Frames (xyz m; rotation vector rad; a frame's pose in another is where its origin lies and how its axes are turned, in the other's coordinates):
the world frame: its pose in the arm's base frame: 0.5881 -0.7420 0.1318 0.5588 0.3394 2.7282
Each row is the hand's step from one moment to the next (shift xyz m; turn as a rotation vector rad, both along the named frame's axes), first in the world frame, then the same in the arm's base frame.
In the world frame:
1: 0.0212 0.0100 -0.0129 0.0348 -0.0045 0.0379
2: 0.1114 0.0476 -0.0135 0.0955 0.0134 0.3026
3: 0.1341 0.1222 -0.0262 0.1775 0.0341 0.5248
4: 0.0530 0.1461 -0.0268 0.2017 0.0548 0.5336
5: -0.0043 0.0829 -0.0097 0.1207 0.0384 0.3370
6: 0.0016 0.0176 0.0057 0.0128 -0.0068 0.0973
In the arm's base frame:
1: -0.0265 -0.0035 -0.0015 -0.0132 0.0231 0.0443
2: -0.1152 -0.0048 0.0394 0.0396 0.0722 0.3067
3: -0.1606 -0.0669 0.0577 0.0553 0.1196 0.5392
4: -0.0971 -0.1187 0.0369 0.0324 0.1110 0.5613
5: -0.0230 -0.0791 0.0143 0.0252 0.0641 0.3534
6: -0.0038 -0.0146 0.0108 0.0313 0.0268 0.0893

